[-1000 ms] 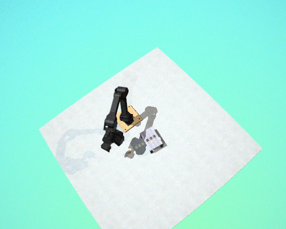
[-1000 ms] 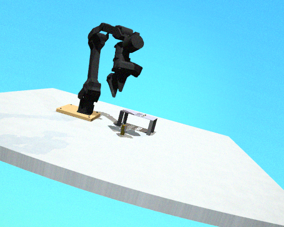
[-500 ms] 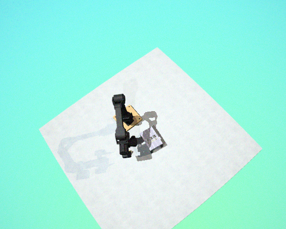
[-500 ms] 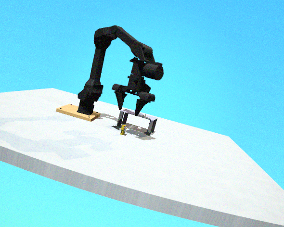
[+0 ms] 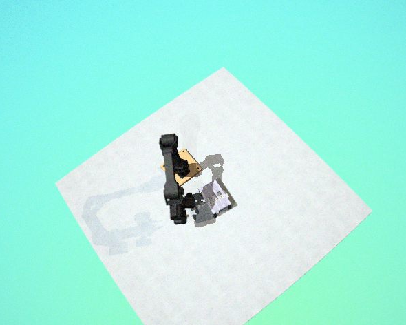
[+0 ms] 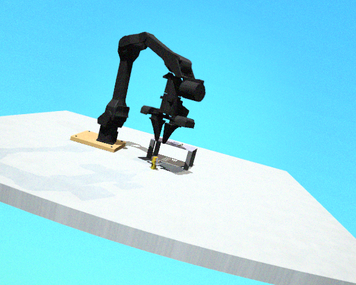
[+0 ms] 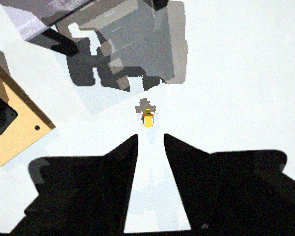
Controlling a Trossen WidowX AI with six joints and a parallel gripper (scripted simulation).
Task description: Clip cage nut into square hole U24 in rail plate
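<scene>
Right now the cage nut is 70 mm below my gripper tip.
</scene>
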